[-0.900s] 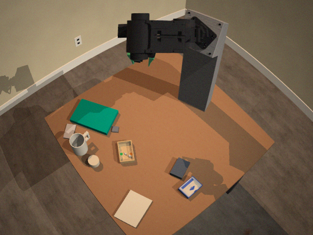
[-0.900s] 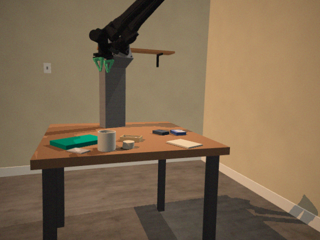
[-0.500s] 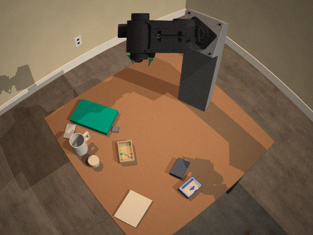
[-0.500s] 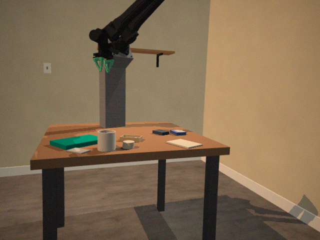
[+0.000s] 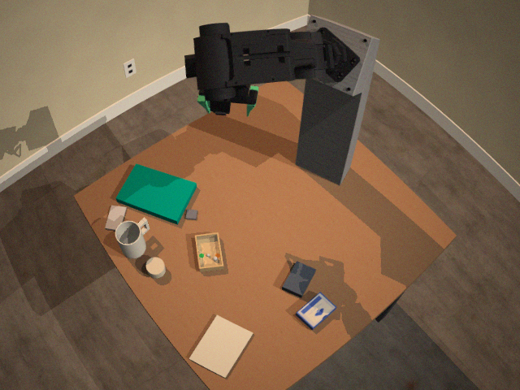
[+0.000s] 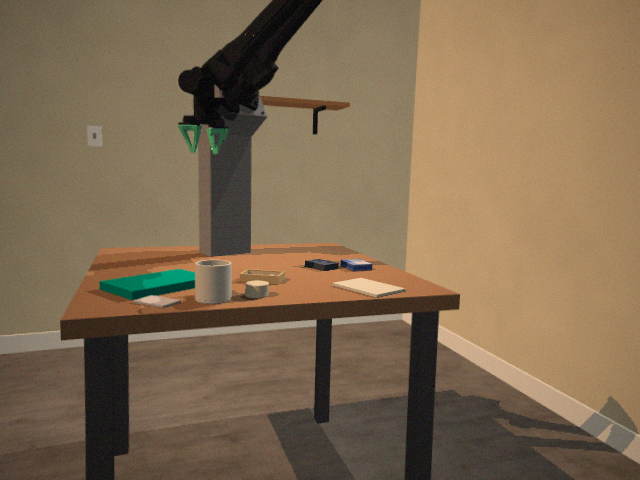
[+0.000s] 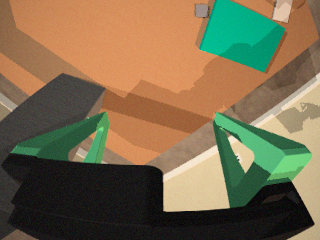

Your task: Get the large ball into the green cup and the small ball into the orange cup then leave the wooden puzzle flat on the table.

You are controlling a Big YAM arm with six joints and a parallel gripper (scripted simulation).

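My gripper is now 34 cm above the wooden puzzle, 18 cm to the right of it and 13 cm short of it. Also, from my hand: grey mug (34 cm ahead, 31 cm below, 8 cm to the left); then grey cube (34 cm below, 14 cm ahead, 4 cm to the left); then green block (34 cm below, 22 cm ahead, 8 cm to the right).
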